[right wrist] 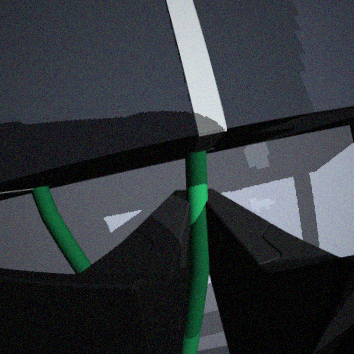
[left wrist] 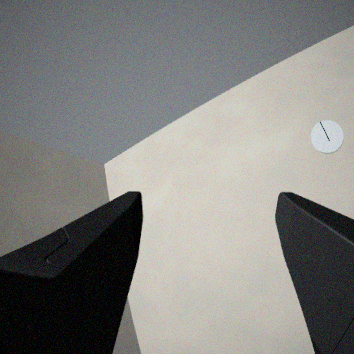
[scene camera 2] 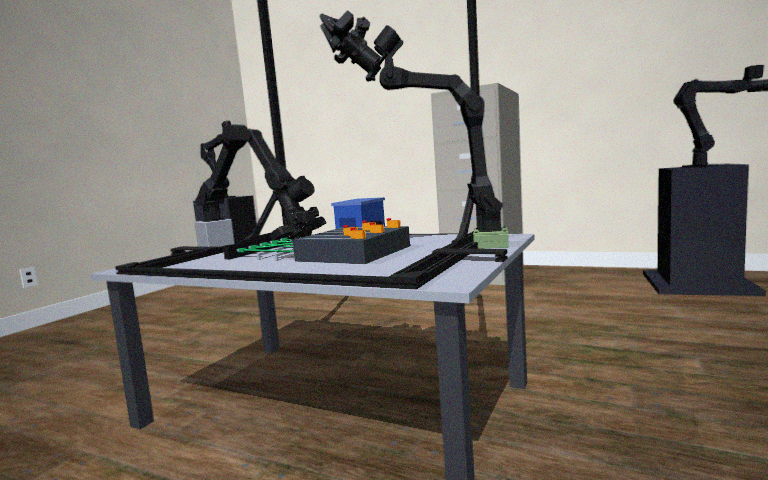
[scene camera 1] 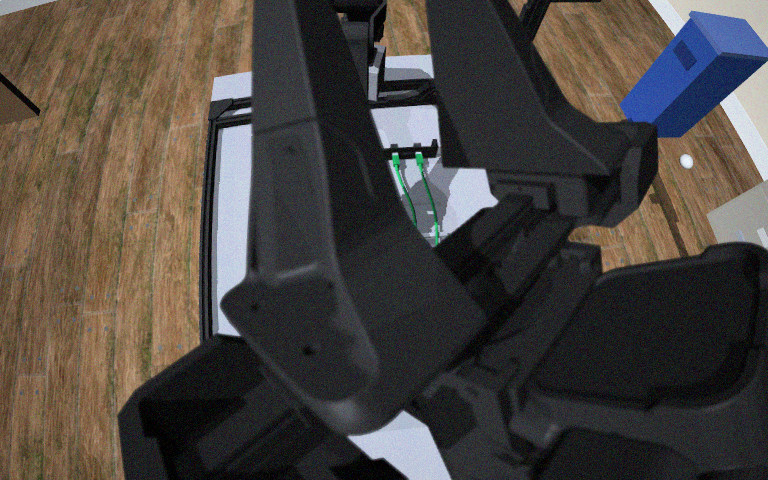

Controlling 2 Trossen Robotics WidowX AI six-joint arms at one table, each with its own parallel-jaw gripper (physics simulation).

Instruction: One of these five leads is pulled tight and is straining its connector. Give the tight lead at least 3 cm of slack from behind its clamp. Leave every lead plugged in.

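Places are measured from the left arm's base along level axes (x back, y up, z left), in metres.
Where they show: left gripper, fingertip midpoint: [left wrist: 210,205] [scene camera 2: 320,19]; right gripper, fingertip midpoint: [right wrist: 193,202]; left arm's base, origin of the base link: [scene camera 2: 490,230]; right arm's base, origin of the base link: [scene camera 2: 212,220].
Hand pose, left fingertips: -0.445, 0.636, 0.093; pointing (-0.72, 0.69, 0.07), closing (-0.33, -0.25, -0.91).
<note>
Things, the pixels of their top centre, and the offset from my left fingertips, as dx, dy, dz. "spot": a spot on its surface instead.
- front clamp, surface spot: [scene camera 2: 356,232] spot: +0.081, -0.599, +0.100
- green lead, surface spot: [right wrist: 198,240] spot: -0.130, -0.656, -0.034
- white strip, surface spot: [right wrist: 200,70] spot: -0.100, -0.617, -0.018
Green leads [scene camera 1: 432,198] [scene camera 2: 266,246] run from a black connector strip [scene camera 1: 410,151] [scene camera 2: 229,253] toward a dark box [scene camera 2: 331,249] [right wrist: 100,60]. Orange clamps with red tops, one of them a front clamp [scene camera 2: 356,232], sit on the box. My right gripper [scene camera 2: 297,229] [right wrist: 193,202] is shut on a green lead [right wrist: 198,240], just below the end of a white strip [right wrist: 200,70] at the box edge. Another green lead [right wrist: 60,230] bends at the left. My left gripper [scene camera 2: 327,25] [left wrist: 210,205] is open and empty, high above the table. In scene camera 1 it hides most leads, the box and clamps.
A black frame [scene camera 1: 208,226] [scene camera 2: 271,276] borders the white table [scene camera 2: 470,295]. A blue bin [scene camera 1: 668,84] [scene camera 2: 359,212] shows beyond the box in scene camera 2. A light green block [scene camera 2: 490,239] is at the left arm's base. A round white disc [left wrist: 327,136] is on the wall.
</note>
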